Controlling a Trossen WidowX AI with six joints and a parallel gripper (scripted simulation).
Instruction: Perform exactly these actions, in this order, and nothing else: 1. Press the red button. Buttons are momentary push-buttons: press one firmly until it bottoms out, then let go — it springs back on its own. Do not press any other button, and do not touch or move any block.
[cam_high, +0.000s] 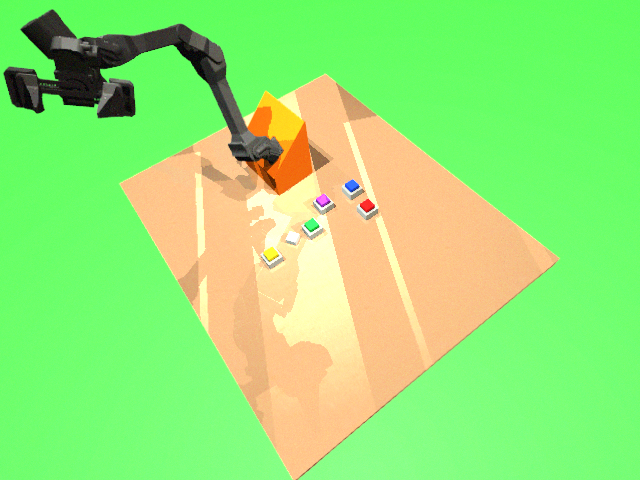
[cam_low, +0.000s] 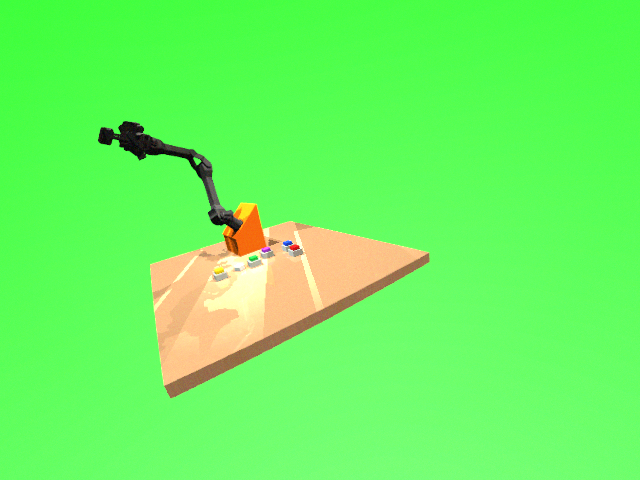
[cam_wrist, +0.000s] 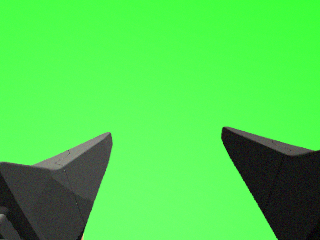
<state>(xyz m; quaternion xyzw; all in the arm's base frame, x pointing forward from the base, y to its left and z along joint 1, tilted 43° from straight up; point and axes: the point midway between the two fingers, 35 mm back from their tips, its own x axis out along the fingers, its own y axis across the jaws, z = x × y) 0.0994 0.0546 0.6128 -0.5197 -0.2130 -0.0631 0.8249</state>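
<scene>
My gripper tip is now 580 mm above the red button, 550 mm to the right of it and 70 mm short of it. Also, from my gripper tip: green button 580 mm below, 370 mm to the left, 30 mm ahead; then small white block 600 mm below, 300 mm to the left, 30 mm ahead; then yellow button 580 mm below, 220 mm to the left, 60 mm ahead.
</scene>
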